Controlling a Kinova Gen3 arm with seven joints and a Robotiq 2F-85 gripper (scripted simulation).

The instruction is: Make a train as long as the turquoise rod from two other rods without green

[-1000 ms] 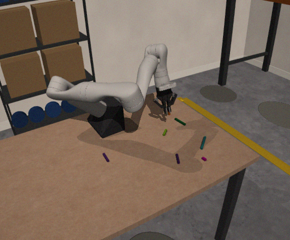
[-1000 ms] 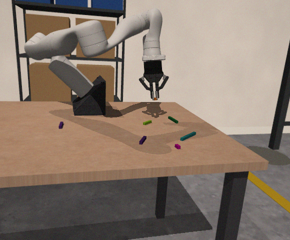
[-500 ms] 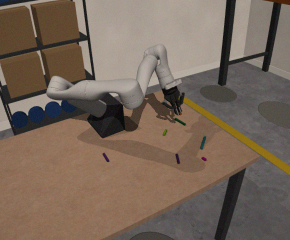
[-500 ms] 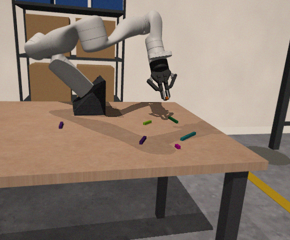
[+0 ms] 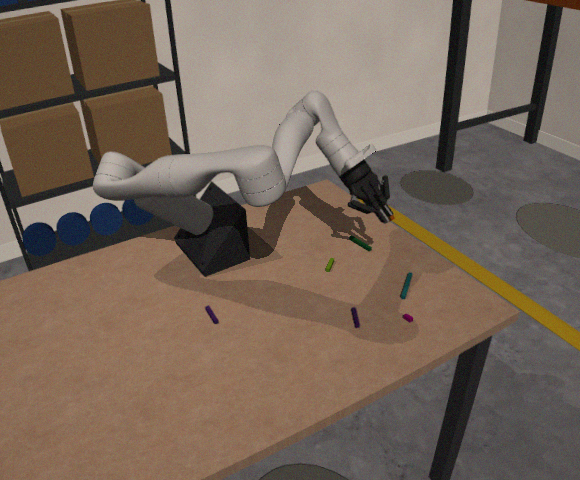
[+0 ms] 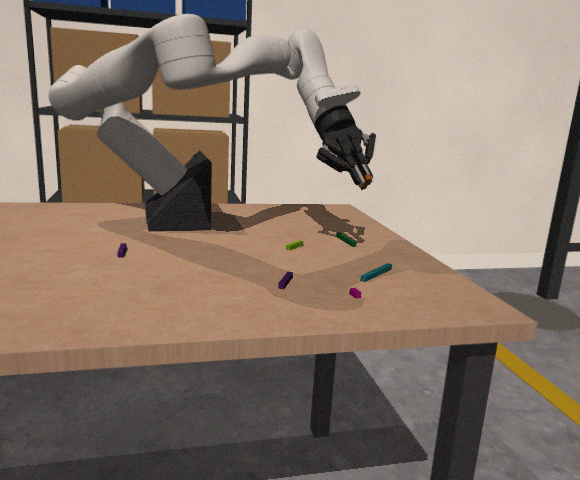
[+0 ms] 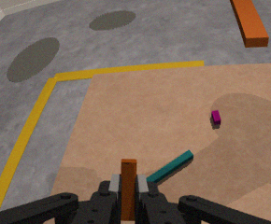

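Now: the orange rod 10 mm ahead of my hand and 10 mm below it. The rest, counted from my hand: turquoise rod (90 mm ahead, 20 mm to the left, 160 mm below); then lime rod (80 mm behind, 110 mm to the right, 160 mm below); then green rod (130 mm behind, 20 mm to the left, 160 mm below).
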